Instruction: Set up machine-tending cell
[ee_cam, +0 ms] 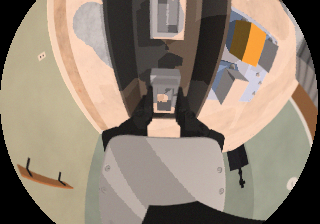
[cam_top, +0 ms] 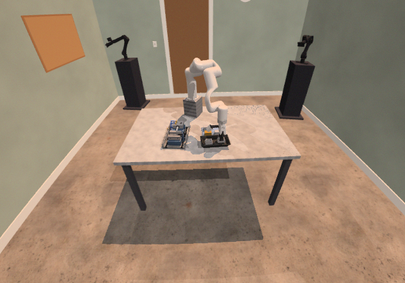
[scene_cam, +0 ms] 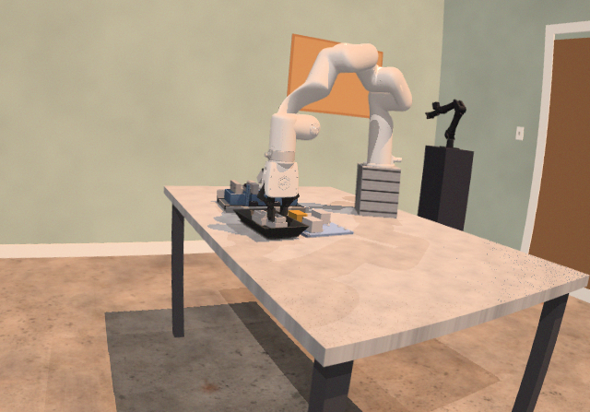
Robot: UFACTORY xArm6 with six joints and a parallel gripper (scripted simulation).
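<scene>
My hand is 120 mm to the left of the brass blank, 100 mm past it and 40 mm above it. From my hand the other things lie so: blue vise 390 mm to the right, 40 mm behind, 30 mm below.
</scene>
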